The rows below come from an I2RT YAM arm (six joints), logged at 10 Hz.
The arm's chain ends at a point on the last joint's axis. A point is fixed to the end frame.
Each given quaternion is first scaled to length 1.
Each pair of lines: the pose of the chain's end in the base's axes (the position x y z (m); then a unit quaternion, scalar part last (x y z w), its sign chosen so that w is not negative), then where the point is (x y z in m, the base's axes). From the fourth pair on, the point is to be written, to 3 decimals.
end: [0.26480 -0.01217 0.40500 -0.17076 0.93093 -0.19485 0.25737]
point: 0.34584 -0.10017 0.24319
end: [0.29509 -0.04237 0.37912 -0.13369 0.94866 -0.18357 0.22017]
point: 0.35747 -0.13070 0.20941
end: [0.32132 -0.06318 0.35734 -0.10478 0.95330 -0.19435 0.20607]
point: 0.37509 -0.15700 0.18764
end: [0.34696 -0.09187 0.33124 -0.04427 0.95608 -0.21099 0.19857]
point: 0.390 -0.193 0.163
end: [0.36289 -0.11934 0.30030 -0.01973 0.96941 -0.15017 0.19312]
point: 0.402 -0.199 0.120
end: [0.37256 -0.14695 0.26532 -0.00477 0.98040 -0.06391 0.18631]
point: 0.409 -0.193 0.073
